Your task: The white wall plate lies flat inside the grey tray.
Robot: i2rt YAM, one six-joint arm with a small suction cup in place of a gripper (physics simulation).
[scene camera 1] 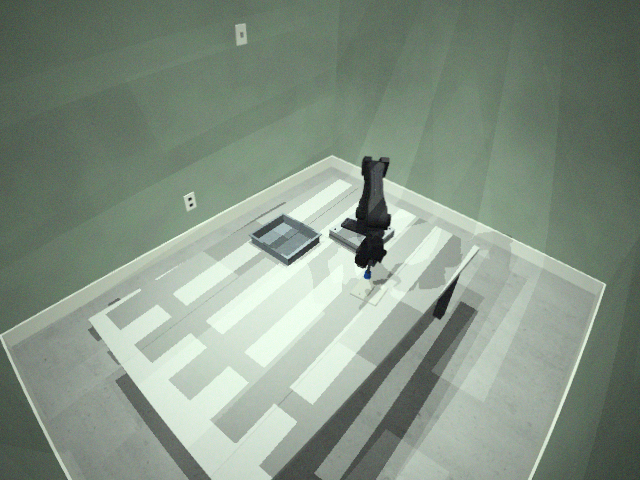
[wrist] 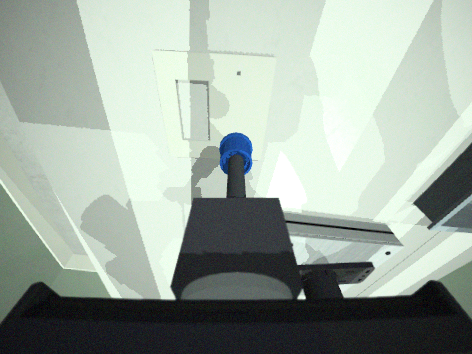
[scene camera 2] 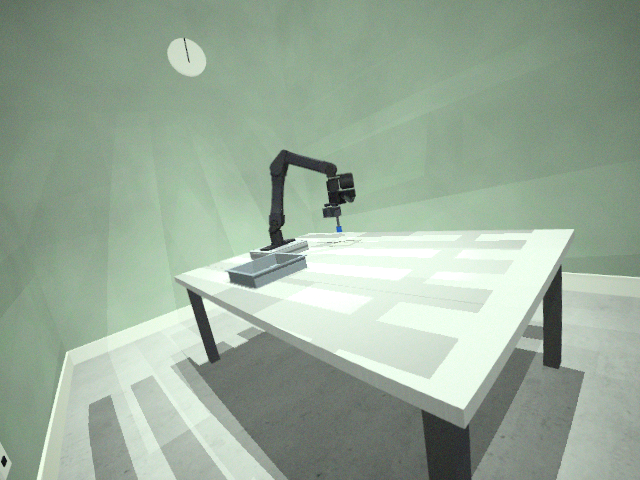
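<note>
The white wall plate point(scene camera 1: 361, 293) point(scene camera 2: 339, 241) point(wrist: 245, 100) lies flat on the table, apart from the tray. Its rectangular cutout and a small hole show in the wrist view. My suction cup point(scene camera 1: 367, 274) point(scene camera 2: 339, 228) point(wrist: 236, 151) is blue and carries nothing. It hangs a little above the table by the plate's edge nearer the arm base, with a gap below it in scene camera 2. The cup hides a little of the plate's near edge in the wrist view. The grey tray point(scene camera 1: 305, 251) point(scene camera 2: 282, 273) point(wrist: 450, 187) stands on the table beside the arm base. Its inside is empty in scene camera 1.
The arm stands on a light metal base block point(scene camera 1: 343, 237) point(scene camera 2: 298, 248) point(wrist: 345, 231), between the tray and the table's far side. The white table point(scene camera 1: 227, 320) point(scene camera 2: 465, 397) has bright patches and shadows across it. Green walls stand around the table.
</note>
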